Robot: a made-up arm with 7 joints.
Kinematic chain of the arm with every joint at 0, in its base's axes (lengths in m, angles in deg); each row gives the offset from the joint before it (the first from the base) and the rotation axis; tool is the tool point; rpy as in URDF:
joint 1: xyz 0 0 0.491 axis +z
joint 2: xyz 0 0 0 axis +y
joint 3: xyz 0 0 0.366 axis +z
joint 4: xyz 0.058 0 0 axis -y
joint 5: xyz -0.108 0 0.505 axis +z
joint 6: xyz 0 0 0 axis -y
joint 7: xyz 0.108 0 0 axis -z
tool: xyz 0 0 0 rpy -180 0 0
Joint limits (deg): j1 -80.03..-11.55 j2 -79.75..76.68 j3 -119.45..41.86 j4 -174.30..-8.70 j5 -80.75..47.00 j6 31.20..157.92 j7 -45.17..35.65
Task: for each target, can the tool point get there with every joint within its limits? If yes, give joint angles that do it. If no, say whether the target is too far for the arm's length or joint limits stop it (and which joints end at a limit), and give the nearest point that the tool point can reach.
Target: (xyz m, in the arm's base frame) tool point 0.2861 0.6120 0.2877
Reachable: no: joint limits stop it (at a limit: joint 1, joint 3, joint 5, joint 6) | nearest point 0.3088 0.3909 0.2020 | short by 0.238 m
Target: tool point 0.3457 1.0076 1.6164
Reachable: no: too far | nearest point 0.1471 0.6382 1.2188 | short by 0.578 m
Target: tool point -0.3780 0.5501 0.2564
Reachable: no: joint limits stop it (at a limit: joint 1, joint 2, joint 3, joint 6) | nearest point -0.5535 0.6015 0.2601 | short by 0.183 m
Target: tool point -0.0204 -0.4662 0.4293
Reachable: yes | joints -70.31 -6.42 -23.07 -149.44 31.18 86.51 -15.34
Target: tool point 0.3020 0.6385 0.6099
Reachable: no: joint limits stop it (at a limit: joint 1, joint 3, joint 5, joint 6) | nearest point 0.3672 0.3701 0.6931 | short by 0.288 m
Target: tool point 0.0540 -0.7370 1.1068
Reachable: yes | joints -70.46 37.49 -46.61 -25.73 3.89 56.00 27.23
